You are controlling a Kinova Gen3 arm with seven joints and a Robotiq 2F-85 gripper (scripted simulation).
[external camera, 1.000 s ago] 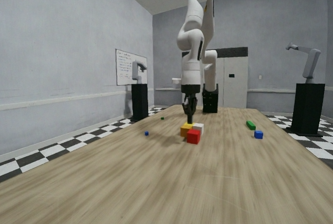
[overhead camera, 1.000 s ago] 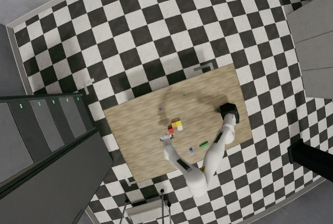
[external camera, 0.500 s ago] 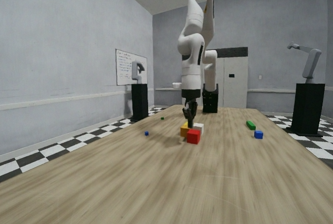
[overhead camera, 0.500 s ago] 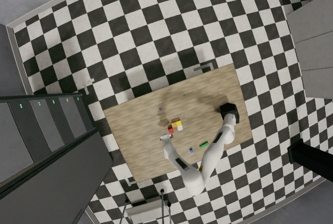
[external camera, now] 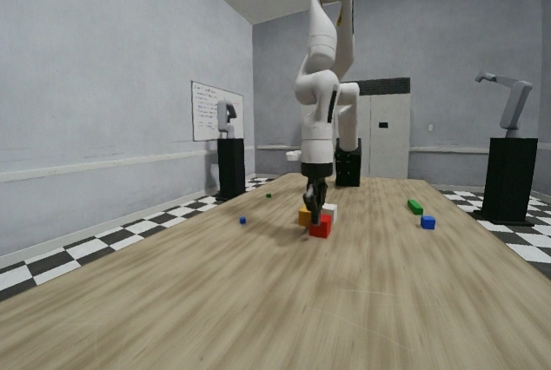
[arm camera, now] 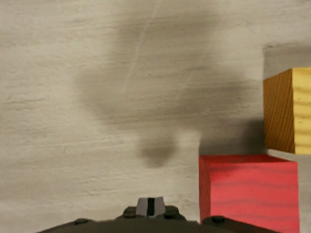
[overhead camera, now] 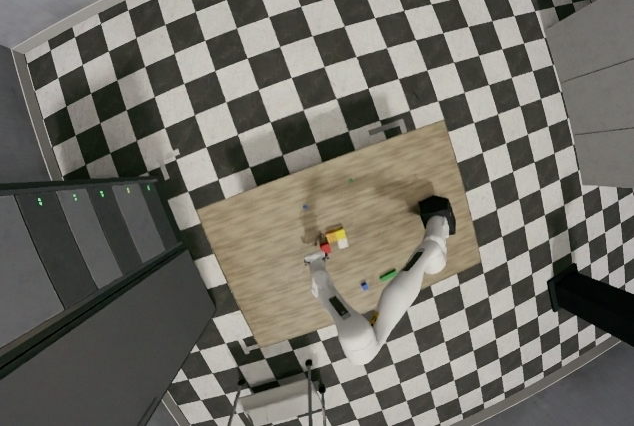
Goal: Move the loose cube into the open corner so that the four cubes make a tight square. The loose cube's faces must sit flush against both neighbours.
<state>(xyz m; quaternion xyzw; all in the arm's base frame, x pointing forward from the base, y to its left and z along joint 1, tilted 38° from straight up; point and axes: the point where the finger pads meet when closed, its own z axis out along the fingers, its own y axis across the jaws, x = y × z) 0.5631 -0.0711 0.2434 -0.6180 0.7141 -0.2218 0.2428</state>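
My gripper is now 6 cm past the red cube, 1 cm to the right of it and 5 cm above it. The rest, counted from my hand: green block: 31 cm behind, 33 cm to the left, 6 cm below.
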